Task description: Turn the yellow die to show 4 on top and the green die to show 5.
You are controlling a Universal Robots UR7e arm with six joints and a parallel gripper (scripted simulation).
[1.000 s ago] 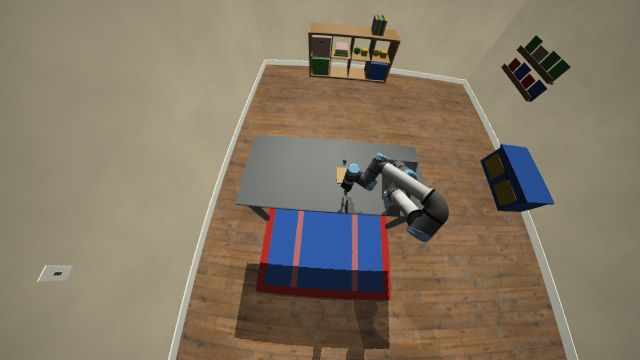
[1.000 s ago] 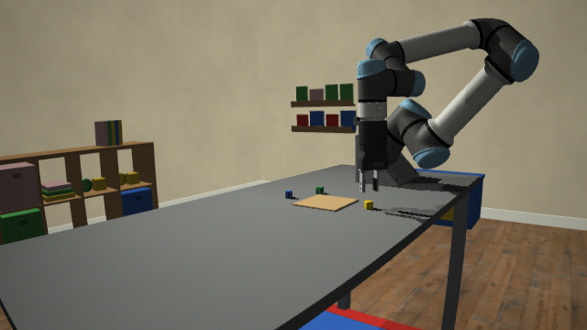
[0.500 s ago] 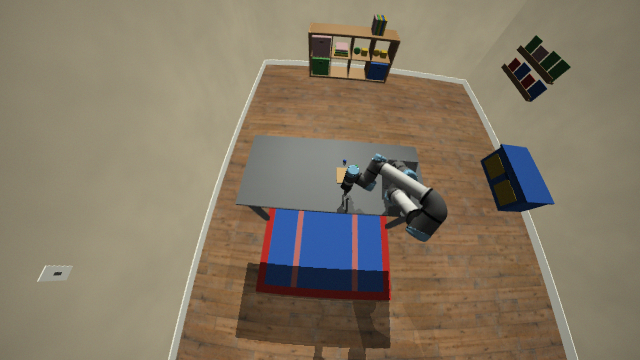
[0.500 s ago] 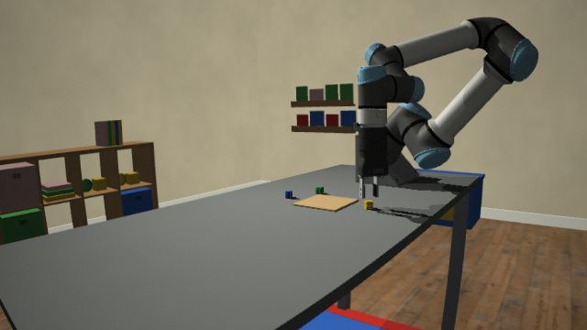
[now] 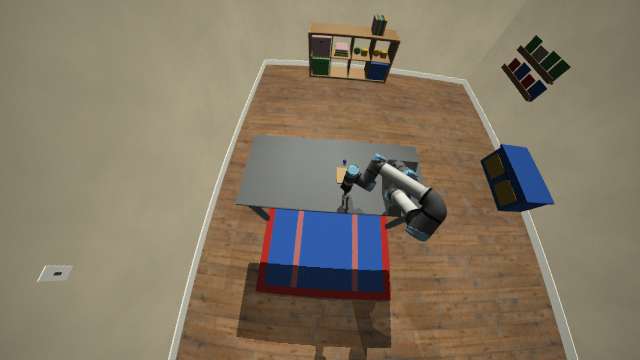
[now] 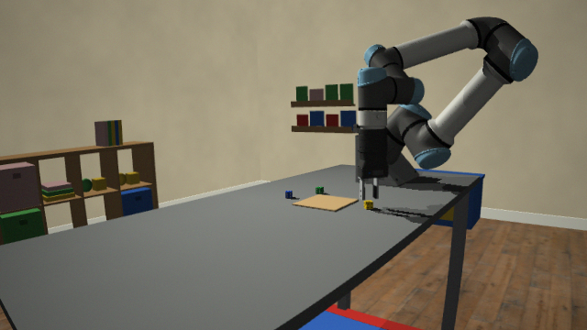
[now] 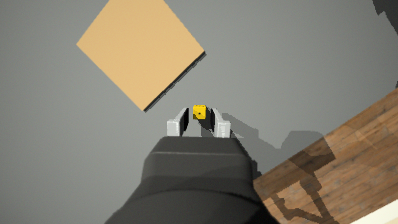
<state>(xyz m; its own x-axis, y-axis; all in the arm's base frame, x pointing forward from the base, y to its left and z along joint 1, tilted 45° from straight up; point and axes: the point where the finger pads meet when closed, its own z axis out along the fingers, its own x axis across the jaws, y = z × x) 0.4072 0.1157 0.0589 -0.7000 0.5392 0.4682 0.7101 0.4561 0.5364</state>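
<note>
My gripper is now 4 cm above the yellow die. Round my hand: tan mat (14 cm to the right, 4 cm below); blue die (27 cm to the right, 4 cm below, 1 cm behind); green die (22 cm to the right, 11 cm behind, 4 cm below).
</note>
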